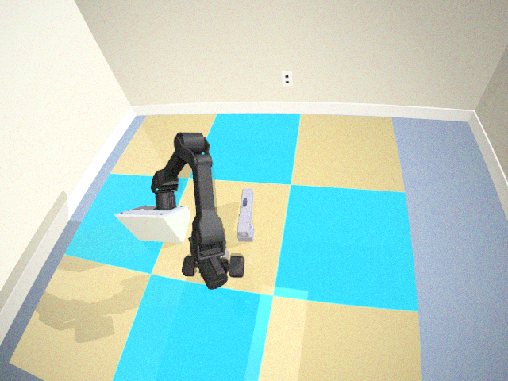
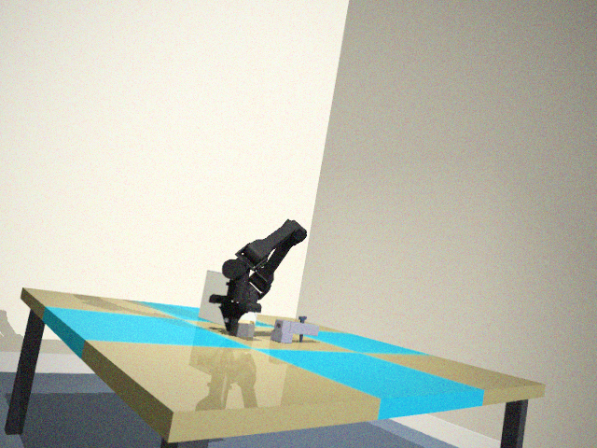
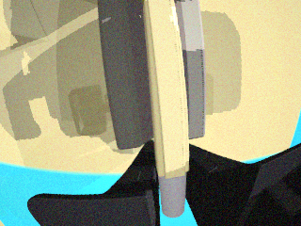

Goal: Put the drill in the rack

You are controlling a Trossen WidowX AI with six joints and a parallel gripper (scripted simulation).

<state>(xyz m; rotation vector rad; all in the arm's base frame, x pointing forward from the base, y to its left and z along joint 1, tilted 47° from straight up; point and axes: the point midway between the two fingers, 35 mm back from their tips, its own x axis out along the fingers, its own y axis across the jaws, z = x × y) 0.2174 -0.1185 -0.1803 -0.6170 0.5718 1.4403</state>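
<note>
Right now the drill is 4 cm to the left of my gripper tip and 3 cm above it. Also, from my gripper tip: lavender grey block: 7 cm ahead, 22 cm to the left, 3 cm above; grey rack: 5 cm to the left, 1 cm above; dark blue key: 7 cm ahead, 24 cm to the left, 4 cm above.
</note>
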